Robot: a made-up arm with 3 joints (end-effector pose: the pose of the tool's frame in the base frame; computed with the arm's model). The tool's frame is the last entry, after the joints.
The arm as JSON. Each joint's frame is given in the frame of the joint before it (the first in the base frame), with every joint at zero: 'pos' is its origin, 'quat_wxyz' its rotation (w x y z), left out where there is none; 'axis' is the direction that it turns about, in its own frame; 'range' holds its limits. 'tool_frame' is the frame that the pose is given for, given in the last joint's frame.
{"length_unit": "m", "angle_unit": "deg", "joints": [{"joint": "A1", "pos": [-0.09, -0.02, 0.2], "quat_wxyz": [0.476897, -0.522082, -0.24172, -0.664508], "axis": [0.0, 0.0, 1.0], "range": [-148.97, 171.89]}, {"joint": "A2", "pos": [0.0, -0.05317, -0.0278], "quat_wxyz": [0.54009, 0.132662, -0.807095, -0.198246], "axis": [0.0, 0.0, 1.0], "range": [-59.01, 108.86]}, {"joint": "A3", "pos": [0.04, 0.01, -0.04], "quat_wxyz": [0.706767, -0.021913, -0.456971, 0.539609], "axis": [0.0, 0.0, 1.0], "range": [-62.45, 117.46]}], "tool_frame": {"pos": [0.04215, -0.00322, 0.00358], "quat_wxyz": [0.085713, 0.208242, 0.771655, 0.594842]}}
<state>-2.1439 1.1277 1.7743</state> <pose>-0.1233 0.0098 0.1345 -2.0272 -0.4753 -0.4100</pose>
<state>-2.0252 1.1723 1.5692</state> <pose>-0.1342 0.0042 0.1430 -2.0170 -0.5377 -0.1072</pose>
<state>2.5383 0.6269 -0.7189</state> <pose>-0.0644 -0.0125 0.2282 -2.5536 0.9236 1.4675</pose>
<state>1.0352 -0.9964 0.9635</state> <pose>-0.0939 -0.0166 0.2749 -1.1821 1.1072 -1.6458</pose>
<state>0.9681 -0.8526 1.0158</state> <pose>-0.0920 -0.0148 0.2700 -1.1798 1.0898 -1.8908</pose>
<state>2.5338 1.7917 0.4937</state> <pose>-0.0781 -0.0751 0.1559 2.2095 0.5909 0.6972</pose>
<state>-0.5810 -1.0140 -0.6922</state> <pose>-0.1666 0.0391 0.1455 -1.8068 -0.3009 -1.6654</pose>
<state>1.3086 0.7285 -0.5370</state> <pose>-0.0895 -0.0047 0.2201 2.5649 -1.5357 0.5466</pose>
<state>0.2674 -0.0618 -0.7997</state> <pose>-0.1403 0.0365 0.2223 -2.0247 0.9651 -1.2072</pose>
